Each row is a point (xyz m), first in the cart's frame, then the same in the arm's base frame.
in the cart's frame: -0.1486 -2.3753 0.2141
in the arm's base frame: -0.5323 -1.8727 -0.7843
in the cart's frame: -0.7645 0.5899 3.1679
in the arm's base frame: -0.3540 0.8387 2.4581
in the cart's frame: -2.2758 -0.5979 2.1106
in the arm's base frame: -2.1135 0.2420 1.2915
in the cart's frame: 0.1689 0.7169 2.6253
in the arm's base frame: 0.5904 0.7469 1.9275
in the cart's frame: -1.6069 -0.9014 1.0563
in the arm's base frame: -1.5321 -0.1344 0.2092
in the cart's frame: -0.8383 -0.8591 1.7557
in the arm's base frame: -0.8011 -0.3824 0.9062
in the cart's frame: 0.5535 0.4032 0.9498
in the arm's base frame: 0.9120 0.5032 0.2273
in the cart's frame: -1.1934 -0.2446 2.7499
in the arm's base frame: -0.9918 0.2068 1.9591
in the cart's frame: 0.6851 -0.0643 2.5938
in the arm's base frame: 0.8638 -0.1421 1.8147
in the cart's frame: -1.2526 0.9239 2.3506
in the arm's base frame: -0.7062 1.3770 1.6809
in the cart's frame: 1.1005 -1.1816 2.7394
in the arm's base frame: 0.9405 -1.3401 1.8443
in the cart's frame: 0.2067 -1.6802 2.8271
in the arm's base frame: -0.0601 -1.5690 1.8844
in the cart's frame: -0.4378 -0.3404 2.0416
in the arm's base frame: -0.2770 -0.0304 1.2417
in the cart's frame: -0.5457 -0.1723 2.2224
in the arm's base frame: -0.3372 0.1429 1.4391
